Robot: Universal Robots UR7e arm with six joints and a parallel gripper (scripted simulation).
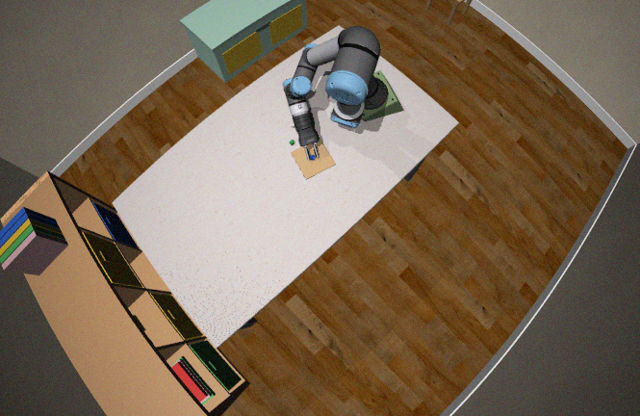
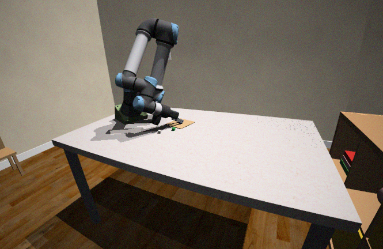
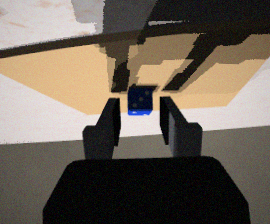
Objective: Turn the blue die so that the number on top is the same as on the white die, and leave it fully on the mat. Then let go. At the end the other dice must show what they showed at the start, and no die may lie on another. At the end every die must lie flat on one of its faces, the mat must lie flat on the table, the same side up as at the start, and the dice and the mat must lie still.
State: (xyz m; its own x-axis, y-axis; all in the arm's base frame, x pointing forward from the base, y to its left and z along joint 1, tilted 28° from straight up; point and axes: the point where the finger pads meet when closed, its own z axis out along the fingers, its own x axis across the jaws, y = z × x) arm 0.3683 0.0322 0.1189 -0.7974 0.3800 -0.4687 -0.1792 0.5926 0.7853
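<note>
Right now the blue die is 1 cm to the left of my hand and 1 cm below it. From my hand the other things lie so: green die (11 cm to the right, 2 cm below, 1 cm ahead); then white die (17 cm to the right, 5 cm behind, 2 cm below); then tan mat (2 cm below, 1 cm to the left).
</note>
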